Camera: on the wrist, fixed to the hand. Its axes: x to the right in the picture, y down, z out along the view.
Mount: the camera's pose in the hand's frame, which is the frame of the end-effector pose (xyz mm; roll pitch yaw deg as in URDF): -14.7 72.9 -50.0 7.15 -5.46 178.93
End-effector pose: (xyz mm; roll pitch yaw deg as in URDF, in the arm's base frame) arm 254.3 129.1 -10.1 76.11 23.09 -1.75
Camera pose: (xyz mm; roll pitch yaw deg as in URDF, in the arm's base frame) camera 265.8 194.8 49.7 -71.30 -25.34 -176.17
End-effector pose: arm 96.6 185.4 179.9 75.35 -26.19 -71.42
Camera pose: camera 147.6 243.4 225.4 -65.94 23.67 114.05
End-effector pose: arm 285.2 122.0 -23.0 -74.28 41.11 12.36
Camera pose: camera 226.7 80.1 -76.4 86.25 -41.33 -175.03
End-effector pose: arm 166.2 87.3 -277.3 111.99 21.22 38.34
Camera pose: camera 168.1 113.1 -191.5 -106.94 -20.07 -135.84
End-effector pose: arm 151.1 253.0 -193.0 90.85 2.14 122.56
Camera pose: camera 116.3 216.6 -118.9 -84.00 -3.11 -51.96
